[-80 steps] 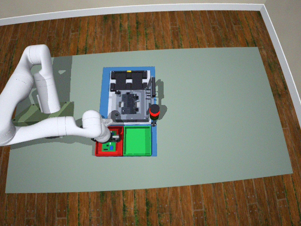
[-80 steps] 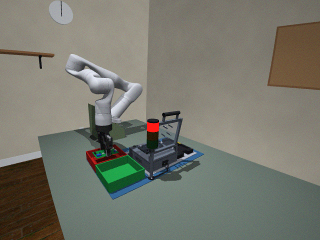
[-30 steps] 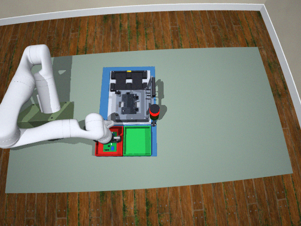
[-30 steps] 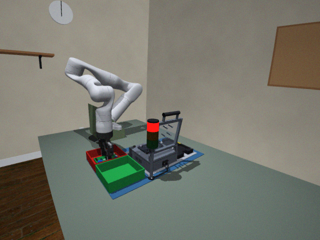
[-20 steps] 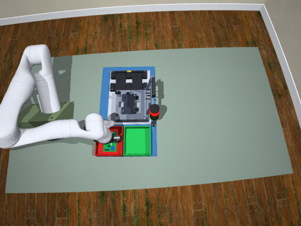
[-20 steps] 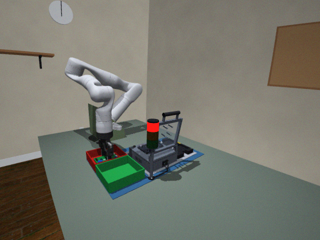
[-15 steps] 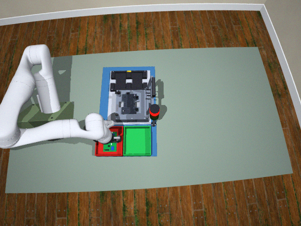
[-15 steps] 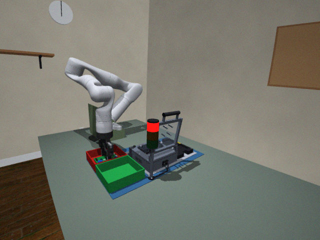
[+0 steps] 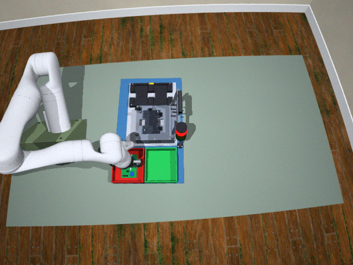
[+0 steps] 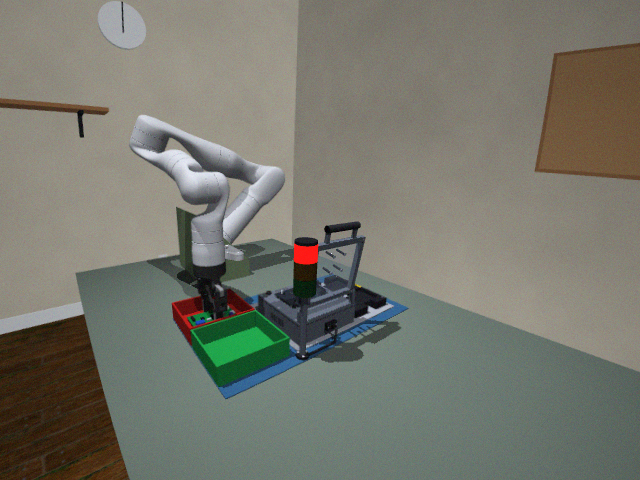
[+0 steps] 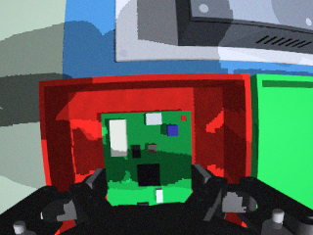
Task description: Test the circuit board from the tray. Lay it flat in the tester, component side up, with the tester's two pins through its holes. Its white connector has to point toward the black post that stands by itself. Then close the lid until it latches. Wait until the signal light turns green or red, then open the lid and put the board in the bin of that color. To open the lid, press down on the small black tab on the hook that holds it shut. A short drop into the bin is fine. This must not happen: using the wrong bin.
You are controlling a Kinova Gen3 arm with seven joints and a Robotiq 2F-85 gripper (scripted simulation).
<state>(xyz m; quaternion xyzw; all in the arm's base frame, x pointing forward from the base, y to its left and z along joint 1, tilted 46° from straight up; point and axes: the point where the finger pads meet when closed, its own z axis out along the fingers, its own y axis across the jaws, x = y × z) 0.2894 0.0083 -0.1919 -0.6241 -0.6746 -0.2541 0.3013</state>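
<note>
Now: the red bin 10 mm below my hand. Also, from my hand: green bin 150 mm ahead, 10 mm to the left, 10 mm below; then nest 100 mm ahead, 210 mm to the left, 50 mm above; then green circuit board 10 mm below.
</note>
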